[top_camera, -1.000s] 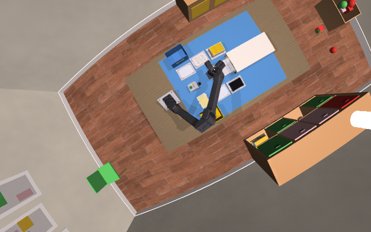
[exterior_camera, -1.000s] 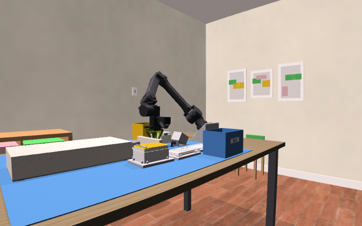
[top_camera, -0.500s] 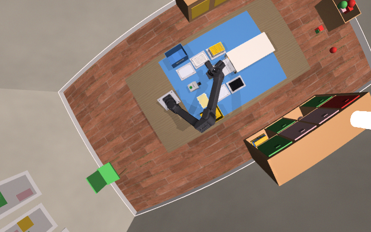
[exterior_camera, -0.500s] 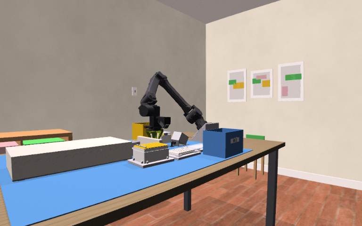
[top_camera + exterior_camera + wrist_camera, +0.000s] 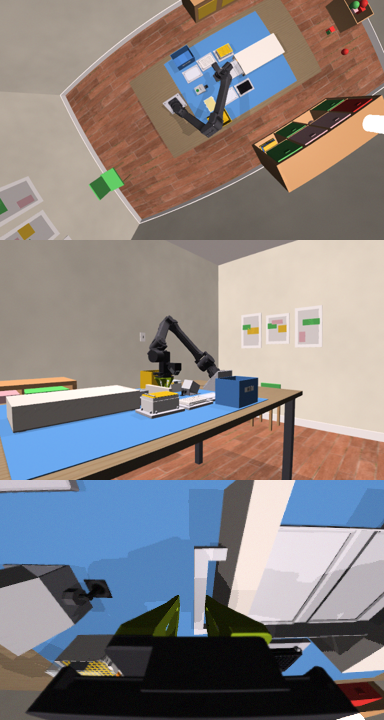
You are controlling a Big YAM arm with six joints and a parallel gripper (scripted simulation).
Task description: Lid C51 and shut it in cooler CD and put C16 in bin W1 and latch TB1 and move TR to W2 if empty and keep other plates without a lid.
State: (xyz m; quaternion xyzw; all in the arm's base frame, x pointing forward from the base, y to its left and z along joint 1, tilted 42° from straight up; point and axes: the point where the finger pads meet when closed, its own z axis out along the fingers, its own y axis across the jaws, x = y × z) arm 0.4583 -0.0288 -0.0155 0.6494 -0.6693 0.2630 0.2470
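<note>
Now: the plate lid 18 cm behind my hand, 17 cm to the left of it and 3 cm below it. From my hand the other things lie so: DONE key box 21 cm behind; then drawer 16 cm ahead, 2 cm below; then white plate 1 cm behind, 19 cm to the left, 3 cm below.
</note>
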